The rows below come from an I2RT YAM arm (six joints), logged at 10 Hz.
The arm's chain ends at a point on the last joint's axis. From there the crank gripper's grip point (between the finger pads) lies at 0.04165 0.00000 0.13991 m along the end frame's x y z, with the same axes.
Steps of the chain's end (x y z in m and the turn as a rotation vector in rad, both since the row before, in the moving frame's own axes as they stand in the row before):
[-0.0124 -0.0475 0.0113 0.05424 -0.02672 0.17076]
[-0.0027 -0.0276 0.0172 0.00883 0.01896 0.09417]
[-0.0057 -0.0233 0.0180 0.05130 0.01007 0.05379]
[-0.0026 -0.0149 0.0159 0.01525 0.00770 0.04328]
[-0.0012 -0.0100 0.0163 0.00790 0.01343 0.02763]
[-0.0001 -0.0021 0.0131 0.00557 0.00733 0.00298]
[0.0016 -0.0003 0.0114 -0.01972 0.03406 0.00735]
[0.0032 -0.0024 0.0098 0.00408 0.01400 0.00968]
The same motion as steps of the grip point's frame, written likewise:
[-0.0161 -0.0483 0.0123 0.05424 -0.02672 0.17076]
[-0.0002 -0.0248 0.0164 0.00883 0.01896 0.09417]
[-0.0042 -0.0282 0.0174 0.05130 0.01007 0.05379]
[-0.0015 -0.0152 0.0156 0.01525 0.00770 0.04328]
[0.0007 -0.0099 0.0157 0.00790 0.01343 0.02763]
[0.0009 -0.0028 0.0128 0.00557 0.00733 0.00298]
[0.0063 0.0028 0.0099 -0.01972 0.03406 0.00735]
[0.0052 -0.0026 0.0092 0.00408 0.01400 0.00968]

